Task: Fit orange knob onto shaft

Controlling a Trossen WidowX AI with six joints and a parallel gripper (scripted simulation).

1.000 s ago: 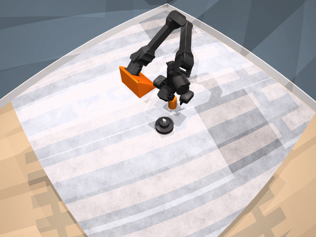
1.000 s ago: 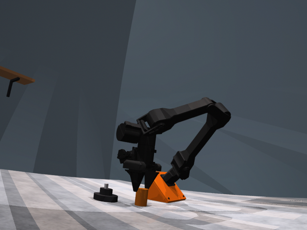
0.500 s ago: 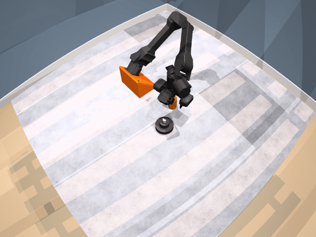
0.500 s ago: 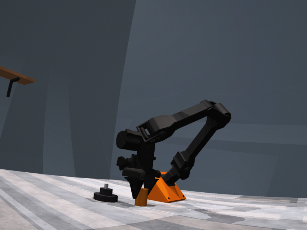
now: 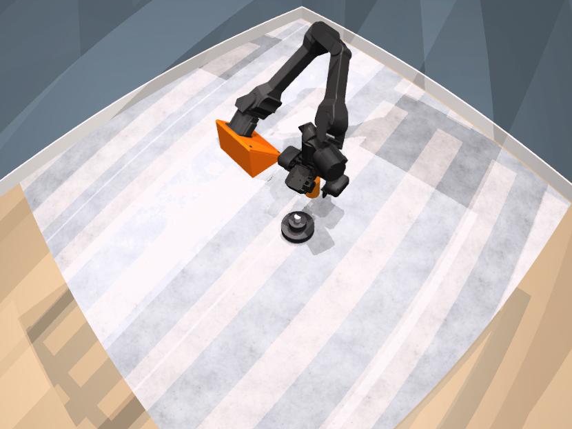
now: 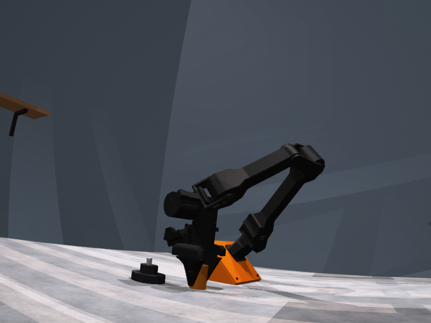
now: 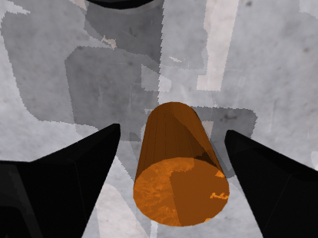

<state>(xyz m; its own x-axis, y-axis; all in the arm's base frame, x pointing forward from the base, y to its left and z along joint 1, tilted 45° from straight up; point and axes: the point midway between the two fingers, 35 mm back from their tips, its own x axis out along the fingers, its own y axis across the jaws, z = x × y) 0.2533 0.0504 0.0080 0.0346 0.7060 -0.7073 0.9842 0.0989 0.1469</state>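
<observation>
The black round pedestal lies 110 mm to the right of my gripper tip, 60 mm ahead of it and 20 mm above it. From my gripper tip the other things lie so: orange knob: 30 mm above.
</observation>
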